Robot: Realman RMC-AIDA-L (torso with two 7-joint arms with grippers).
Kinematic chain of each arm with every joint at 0, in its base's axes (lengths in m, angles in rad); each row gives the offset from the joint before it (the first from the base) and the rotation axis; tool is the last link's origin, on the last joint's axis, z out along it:
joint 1: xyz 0 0 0.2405 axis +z
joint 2: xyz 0 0 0 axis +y
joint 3: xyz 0 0 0.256 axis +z
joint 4: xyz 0 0 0 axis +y
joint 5: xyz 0 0 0.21 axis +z
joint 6: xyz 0 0 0 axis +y
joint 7: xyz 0 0 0.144 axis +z
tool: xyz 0 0 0
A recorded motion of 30 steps. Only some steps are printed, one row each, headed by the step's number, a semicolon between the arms.
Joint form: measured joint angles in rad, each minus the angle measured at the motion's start. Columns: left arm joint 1, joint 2, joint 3, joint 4, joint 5, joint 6, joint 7; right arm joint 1, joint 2, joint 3, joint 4, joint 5, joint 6, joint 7.
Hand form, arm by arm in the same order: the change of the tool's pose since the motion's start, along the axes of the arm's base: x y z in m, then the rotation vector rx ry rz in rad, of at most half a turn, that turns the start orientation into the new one. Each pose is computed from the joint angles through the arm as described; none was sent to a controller.
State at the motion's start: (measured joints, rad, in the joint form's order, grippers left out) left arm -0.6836 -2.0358 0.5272 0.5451 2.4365 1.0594 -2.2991; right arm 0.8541 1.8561 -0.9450 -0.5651 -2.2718 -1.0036 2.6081
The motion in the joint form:
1: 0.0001 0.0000 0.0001 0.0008 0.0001 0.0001 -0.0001; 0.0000 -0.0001 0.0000 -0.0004 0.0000 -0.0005 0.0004
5: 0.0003 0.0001 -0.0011 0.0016 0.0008 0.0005 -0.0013; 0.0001 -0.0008 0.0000 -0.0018 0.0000 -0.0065 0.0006
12: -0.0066 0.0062 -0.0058 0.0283 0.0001 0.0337 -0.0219; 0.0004 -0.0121 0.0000 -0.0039 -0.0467 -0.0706 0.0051
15: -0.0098 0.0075 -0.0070 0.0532 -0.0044 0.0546 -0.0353; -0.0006 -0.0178 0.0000 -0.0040 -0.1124 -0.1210 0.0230
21: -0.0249 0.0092 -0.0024 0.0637 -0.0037 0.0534 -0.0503; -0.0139 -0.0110 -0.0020 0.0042 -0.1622 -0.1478 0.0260
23: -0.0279 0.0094 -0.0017 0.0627 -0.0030 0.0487 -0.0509; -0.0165 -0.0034 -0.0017 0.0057 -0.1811 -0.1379 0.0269
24: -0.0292 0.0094 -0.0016 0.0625 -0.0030 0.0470 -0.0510; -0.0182 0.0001 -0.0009 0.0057 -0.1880 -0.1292 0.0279
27: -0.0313 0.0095 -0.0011 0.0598 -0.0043 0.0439 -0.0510; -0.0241 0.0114 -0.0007 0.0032 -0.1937 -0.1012 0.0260
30: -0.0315 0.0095 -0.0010 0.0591 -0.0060 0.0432 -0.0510; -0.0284 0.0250 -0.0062 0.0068 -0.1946 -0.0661 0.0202
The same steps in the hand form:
1: 0.0000 0.0001 0.0002 0.0004 0.0005 -0.0002; -0.0001 0.0000 0.0001 -0.0001 0.0002 0.0000
5: -0.0001 0.0001 0.0005 0.0013 0.0000 0.0011; -0.0005 -0.0004 0.0002 -0.0045 0.0011 0.0009
12: 0.0055 0.0040 0.0083 0.0040 -0.0138 -0.0063; 0.0041 -0.0075 0.0014 -0.0678 -0.0323 -0.0075
15: 0.0101 0.0070 0.0140 0.0107 -0.0224 -0.0142; 0.0120 -0.0153 0.0015 -0.1249 -0.0765 -0.0349
21: 0.0166 0.0132 0.0171 0.0182 -0.0199 -0.0233; 0.0241 -0.0260 -0.0044 -0.1745 -0.1097 -0.0652
23: 0.0173 0.0144 0.0172 0.0207 -0.0172 -0.0246; 0.0272 -0.0274 -0.0073 -0.1763 -0.1243 -0.0703
24: 0.0177 0.0150 0.0173 0.0219 -0.0165 -0.0254; 0.0286 -0.0275 -0.0082 -0.1718 -0.1299 -0.0725
27: 0.0183 0.0156 0.0169 0.0229 -0.0170 -0.0258; 0.0307 -0.0270 -0.0115 -0.1543 -0.1367 -0.0710
30: 0.0184 0.0158 0.0168 0.0238 -0.0183 -0.0257; 0.0324 -0.0265 -0.0170 -0.1387 -0.1441 -0.0658

